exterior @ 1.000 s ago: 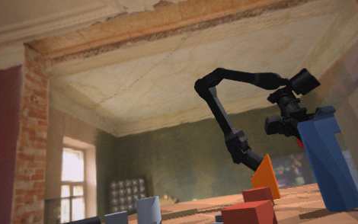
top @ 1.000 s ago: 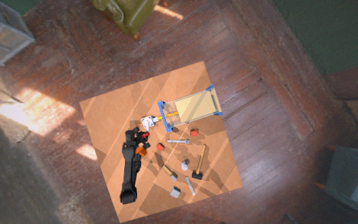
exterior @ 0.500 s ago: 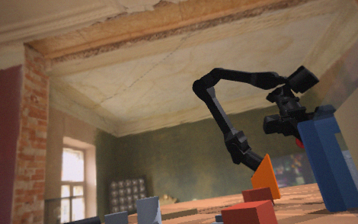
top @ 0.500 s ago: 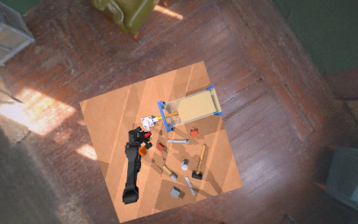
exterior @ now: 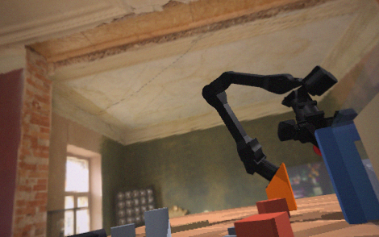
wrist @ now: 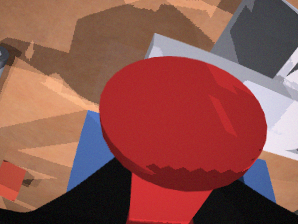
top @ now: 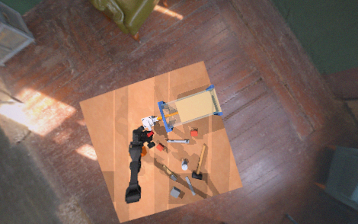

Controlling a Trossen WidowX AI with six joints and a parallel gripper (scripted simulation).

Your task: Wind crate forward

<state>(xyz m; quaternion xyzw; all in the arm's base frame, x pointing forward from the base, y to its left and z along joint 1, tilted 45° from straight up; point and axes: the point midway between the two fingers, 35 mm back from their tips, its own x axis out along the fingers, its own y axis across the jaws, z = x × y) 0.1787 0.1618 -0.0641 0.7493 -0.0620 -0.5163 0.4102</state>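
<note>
The winch handle lies 20 mm behind my gripper tip, 30 mm to the left of it and 30 mm below it. The rest, counted from my gripper tip: grey hand winch (50 mm behind, 90 mm to the left, 100 mm below); red knob (20 mm behind, 10 mm to the right); clear-panelled guard cubby (370 mm ahead, 120 mm to the left, 20 mm below).
</note>
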